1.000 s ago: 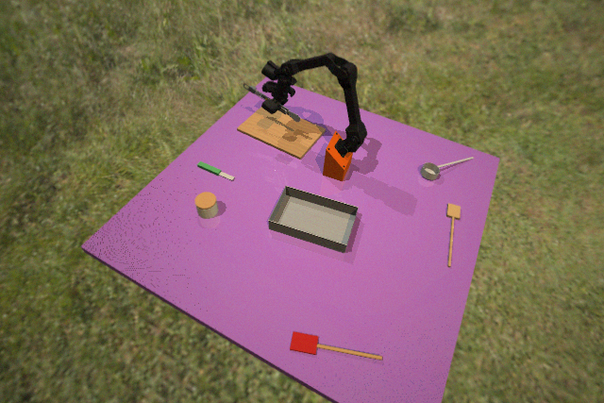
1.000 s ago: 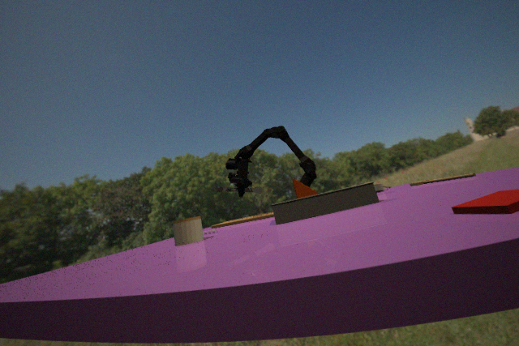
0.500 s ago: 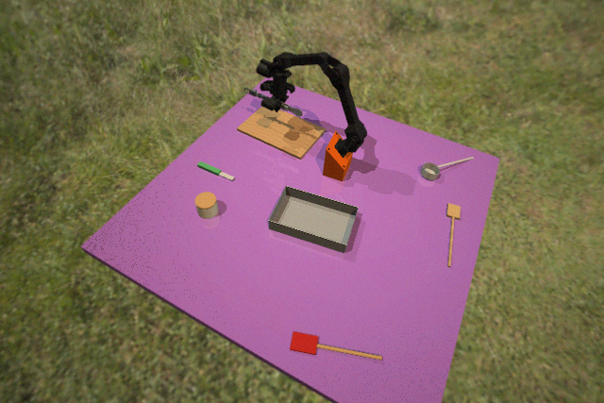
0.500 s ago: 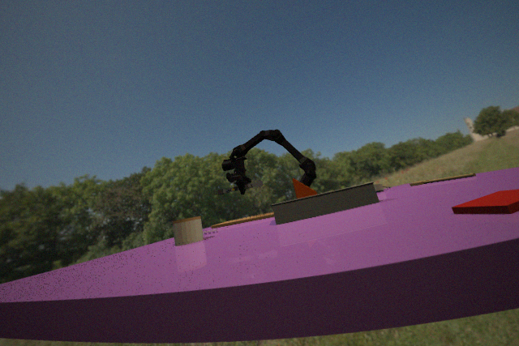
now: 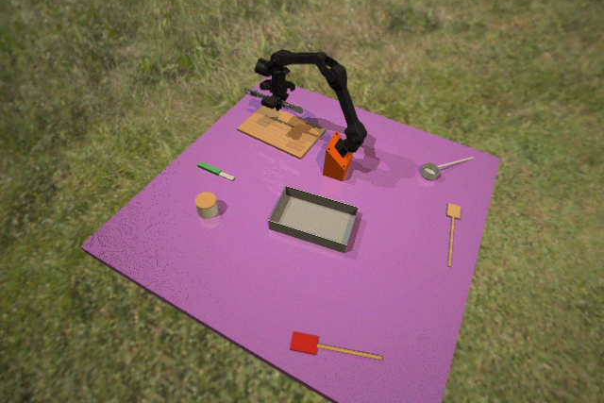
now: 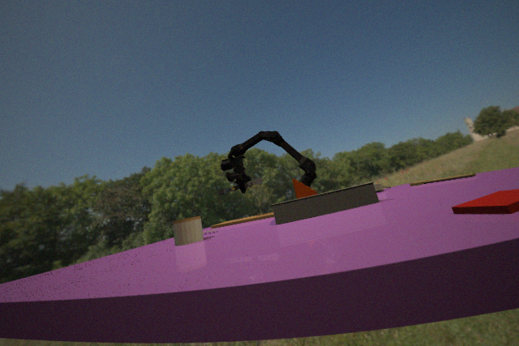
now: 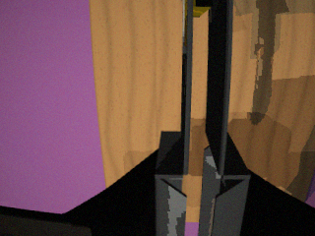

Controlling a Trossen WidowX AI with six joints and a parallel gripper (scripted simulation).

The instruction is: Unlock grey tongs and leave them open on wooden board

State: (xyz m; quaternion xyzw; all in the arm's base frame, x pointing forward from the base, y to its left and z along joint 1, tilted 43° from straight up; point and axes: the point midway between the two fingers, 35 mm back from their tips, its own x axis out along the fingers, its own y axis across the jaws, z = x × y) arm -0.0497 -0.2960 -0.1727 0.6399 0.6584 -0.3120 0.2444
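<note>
Now: the wooden board 150 mm below my gripper tip and 40 mm behind it. Also, from my gripper tip: grey roasting tin (380 mm ahead, 360 mm to the left, 120 mm below); cork-lidded jar (530 mm ahead, 120 mm below, 30 mm to the right); green-handled knife (340 mm ahead, 150 mm below, 110 mm to the right).
</note>
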